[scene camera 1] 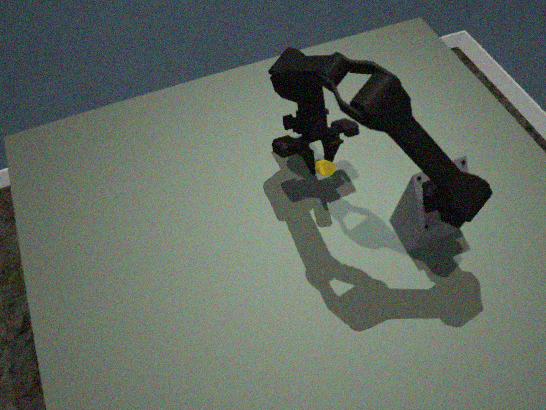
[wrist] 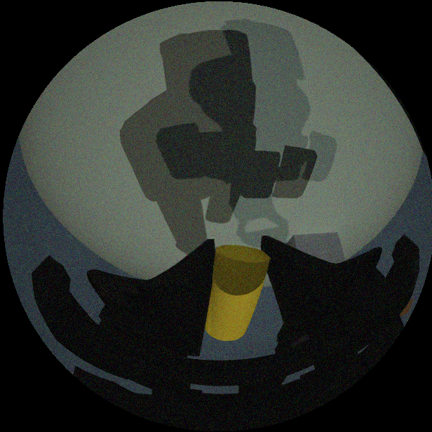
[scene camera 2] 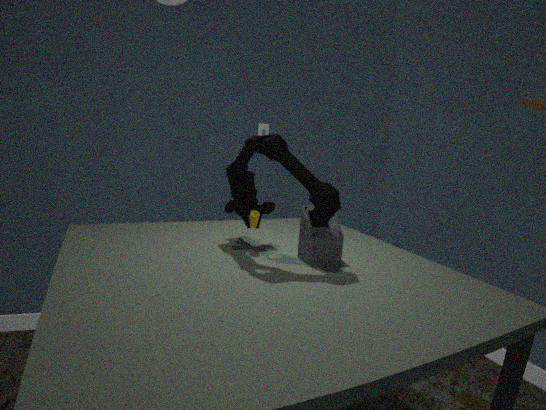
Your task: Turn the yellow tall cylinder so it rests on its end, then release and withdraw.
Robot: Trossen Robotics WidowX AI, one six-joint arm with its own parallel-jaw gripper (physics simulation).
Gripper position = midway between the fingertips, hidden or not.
Observation:
In view: my gripper [scene camera 1: 320, 173] and a yellow tall cylinder [wrist: 238, 272].
My gripper is seen too in the wrist view [wrist: 237, 243] and in scene camera 2 [scene camera 2: 253, 228].

